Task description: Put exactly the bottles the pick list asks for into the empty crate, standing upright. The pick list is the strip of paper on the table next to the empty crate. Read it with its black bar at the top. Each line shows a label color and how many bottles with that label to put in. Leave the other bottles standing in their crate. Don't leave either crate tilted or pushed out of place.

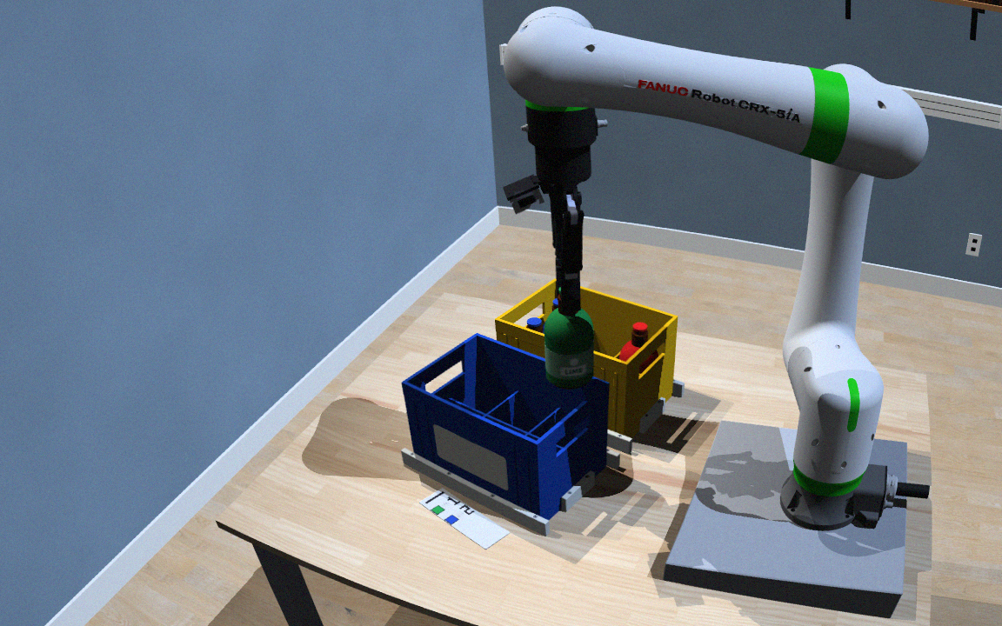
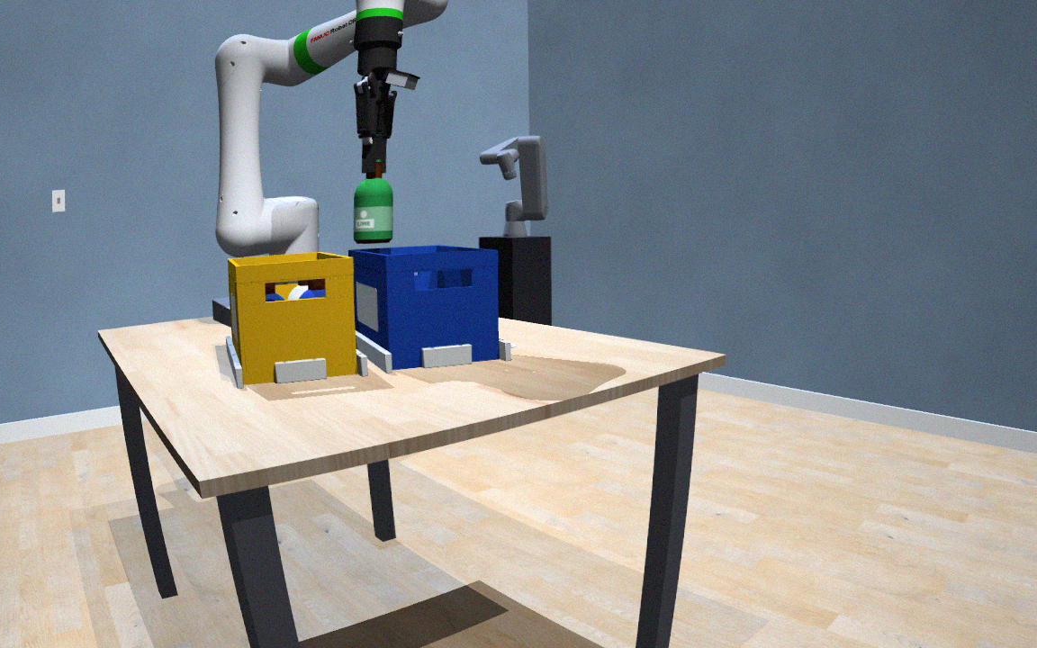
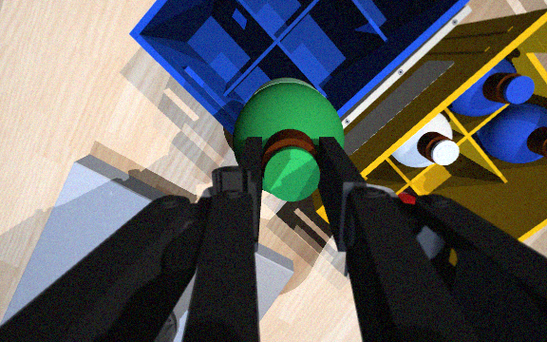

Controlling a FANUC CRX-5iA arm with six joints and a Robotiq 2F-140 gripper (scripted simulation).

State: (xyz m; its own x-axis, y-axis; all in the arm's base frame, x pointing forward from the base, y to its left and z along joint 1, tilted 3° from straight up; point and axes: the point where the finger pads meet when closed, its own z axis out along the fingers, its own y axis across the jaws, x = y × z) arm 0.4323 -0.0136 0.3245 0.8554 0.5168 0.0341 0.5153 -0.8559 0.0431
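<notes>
The green-label bottle lies 80 mm below my hand. From my hand the other things lie so: blue crate: 270 mm below, 100 mm ahead, 30 mm to the left; then yellow crate: 270 mm below, 200 mm to the right, 40 mm ahead; then white-label bottle: 260 mm below, 160 mm to the right, 50 mm ahead.
</notes>
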